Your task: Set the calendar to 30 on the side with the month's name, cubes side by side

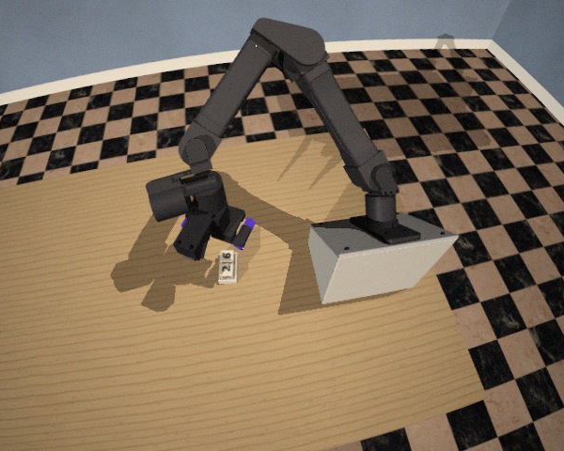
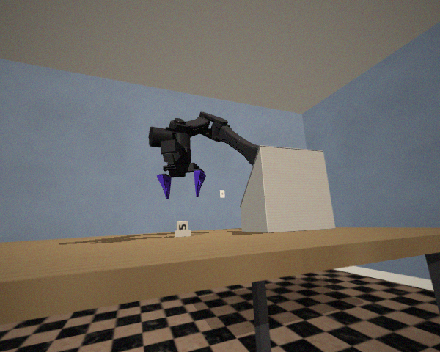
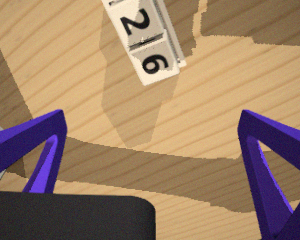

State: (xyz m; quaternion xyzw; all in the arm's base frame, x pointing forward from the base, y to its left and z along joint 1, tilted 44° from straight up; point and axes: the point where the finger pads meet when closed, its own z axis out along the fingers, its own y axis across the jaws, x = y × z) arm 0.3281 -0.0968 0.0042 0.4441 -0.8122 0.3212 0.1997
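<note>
My gripper is now 110 mm above the white tray and 20 mm to the right of it.
</note>
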